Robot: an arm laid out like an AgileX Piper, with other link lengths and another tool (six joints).
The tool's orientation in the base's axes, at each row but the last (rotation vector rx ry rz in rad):
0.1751 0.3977 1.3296
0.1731 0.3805 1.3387
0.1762 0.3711 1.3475
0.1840 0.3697 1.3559
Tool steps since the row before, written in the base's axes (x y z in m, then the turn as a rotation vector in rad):
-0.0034 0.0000 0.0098 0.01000 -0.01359 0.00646
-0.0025 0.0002 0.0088 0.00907 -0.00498 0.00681
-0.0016 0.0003 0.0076 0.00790 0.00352 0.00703
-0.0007 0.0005 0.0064 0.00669 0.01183 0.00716
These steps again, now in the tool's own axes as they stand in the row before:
-0.0024 0.0065 0.0077 -0.01246 -0.01006 0.00836
-0.0017 0.0053 0.0073 -0.00434 -0.00713 0.00915
-0.0012 0.0041 0.0065 0.00368 -0.00411 0.00968
-0.0006 0.0029 0.0057 0.01155 -0.00121 0.01006

